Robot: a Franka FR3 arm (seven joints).
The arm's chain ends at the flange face. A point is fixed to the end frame.
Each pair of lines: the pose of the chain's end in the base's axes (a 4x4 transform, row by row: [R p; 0 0 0 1], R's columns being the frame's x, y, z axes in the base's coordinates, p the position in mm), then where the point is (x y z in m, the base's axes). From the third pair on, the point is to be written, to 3 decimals.
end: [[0.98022 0.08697 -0.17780 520.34], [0.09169 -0.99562 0.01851 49.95], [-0.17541 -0.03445 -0.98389 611.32], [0 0 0 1]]
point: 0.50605 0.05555 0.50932
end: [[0.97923 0.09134 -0.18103 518.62], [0.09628 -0.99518 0.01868 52.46], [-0.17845 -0.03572 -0.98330 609.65], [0 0 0 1]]
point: 0.50398 0.05809 0.50770
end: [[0.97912 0.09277 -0.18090 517.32], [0.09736 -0.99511 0.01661 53.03], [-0.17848 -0.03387 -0.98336 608.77], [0 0 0 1]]
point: 0.503 0.058 0.507
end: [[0.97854 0.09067 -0.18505 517.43], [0.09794 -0.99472 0.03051 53.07], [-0.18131 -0.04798 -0.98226 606.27], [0 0 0 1]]
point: 0.502 0.060 0.504
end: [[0.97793 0.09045 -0.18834 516.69], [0.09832 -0.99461 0.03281 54.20], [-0.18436 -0.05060 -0.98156 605.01], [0 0 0 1]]
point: 0.501 0.061 0.503
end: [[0.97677 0.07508 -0.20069 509.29], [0.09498 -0.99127 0.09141 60.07], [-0.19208 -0.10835 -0.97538 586.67], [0 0 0 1]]
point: 0.493 0.073 0.486
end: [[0.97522 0.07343 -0.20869 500.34], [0.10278 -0.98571 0.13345 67.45], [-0.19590 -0.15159 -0.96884 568.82], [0 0 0 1]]
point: 0.483 0.085 0.469
